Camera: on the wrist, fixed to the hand. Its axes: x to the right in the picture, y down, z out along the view.
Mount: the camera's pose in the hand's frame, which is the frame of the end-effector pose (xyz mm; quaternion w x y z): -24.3 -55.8 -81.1 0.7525 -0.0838 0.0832 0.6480
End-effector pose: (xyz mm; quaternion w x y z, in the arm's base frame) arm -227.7 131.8 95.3 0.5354 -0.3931 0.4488 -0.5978
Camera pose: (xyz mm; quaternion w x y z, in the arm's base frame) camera -318.0 166.6 125.6 0.7200 -0.0001 0.6871 -0.0980
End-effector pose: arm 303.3 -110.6 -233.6 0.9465 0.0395 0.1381 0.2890
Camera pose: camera 290.9 -170.9 -314.2 0.5168 0.0159 0.1328 0.8456
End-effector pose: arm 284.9 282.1 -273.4 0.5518 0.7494 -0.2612 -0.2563
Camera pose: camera 327.7 368.9 -303.6 0.6658 0.3697 -0.6147 0.2052
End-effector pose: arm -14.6 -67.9 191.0 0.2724 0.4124 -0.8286 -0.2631
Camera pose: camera 82.2 -94.0 206.3 0.4789 -0.2275 -0.8460 -0.0566
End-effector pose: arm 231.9 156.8 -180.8 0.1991 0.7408 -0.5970 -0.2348
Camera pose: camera 319.2 193.4 -144.5 0.4137 0.1734 -0.8930 -0.0361
